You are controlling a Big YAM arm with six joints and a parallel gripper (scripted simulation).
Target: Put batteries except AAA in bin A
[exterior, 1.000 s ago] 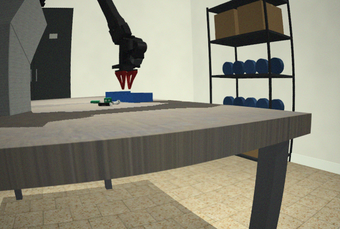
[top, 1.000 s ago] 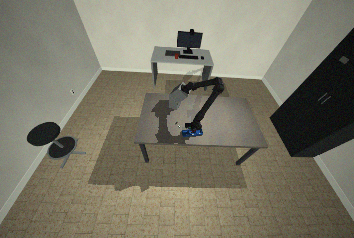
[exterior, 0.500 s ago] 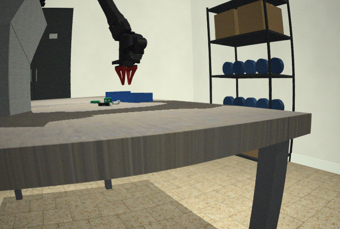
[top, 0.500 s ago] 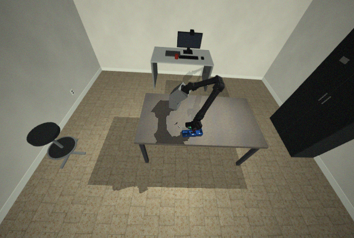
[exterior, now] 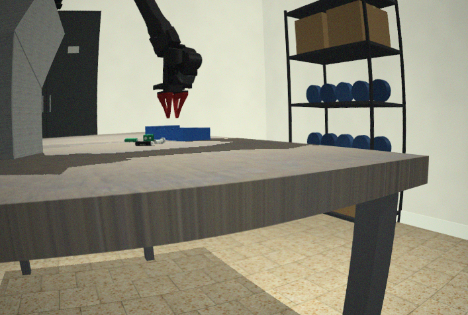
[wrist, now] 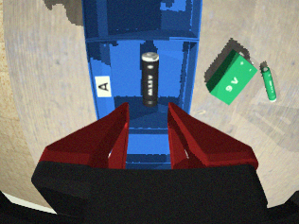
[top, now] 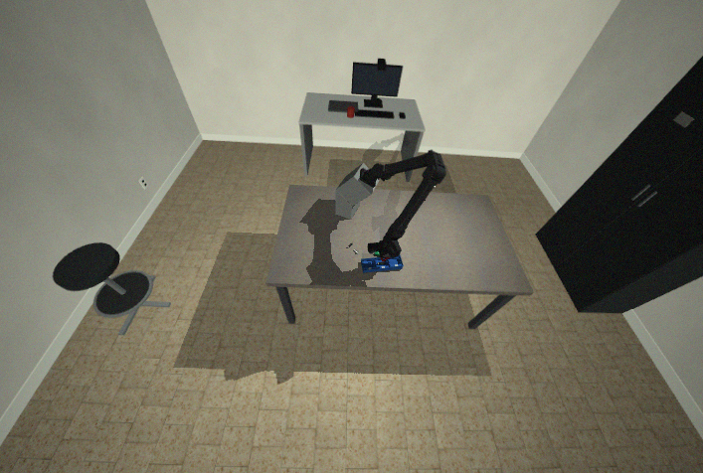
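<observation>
My hand is 5 cm above the blue tray and 1 cm short of it. Round my hand: green 9 V battery: 8 cm behind, 6 cm below, 3 cm to the right; white bolt: 16 cm to the right, 7 cm behind, 6 cm below; thin green battery: 13 cm behind, 6 cm below, 3 cm to the right.
</observation>
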